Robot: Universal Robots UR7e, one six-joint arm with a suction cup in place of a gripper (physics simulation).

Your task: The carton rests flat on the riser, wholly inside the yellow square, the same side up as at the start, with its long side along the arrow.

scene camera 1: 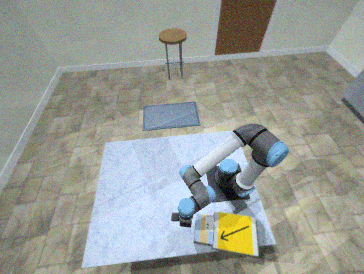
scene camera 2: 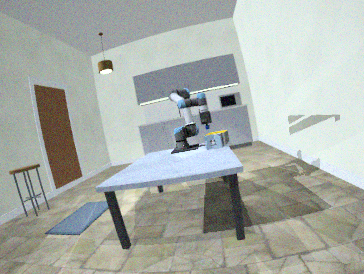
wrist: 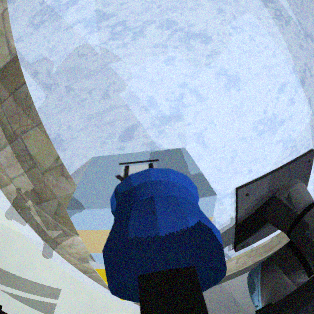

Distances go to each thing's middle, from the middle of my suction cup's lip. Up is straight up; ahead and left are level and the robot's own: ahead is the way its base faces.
Right now the carton [wrist: 89, 209] is 11 cm behind my suction cup, 2 cm to the left of it and 14 cm below it. From my suction cup the other things lie so: riser [scene camera 1: 233, 233] 29 cm behind, 3 cm to the left, 14 cm below.
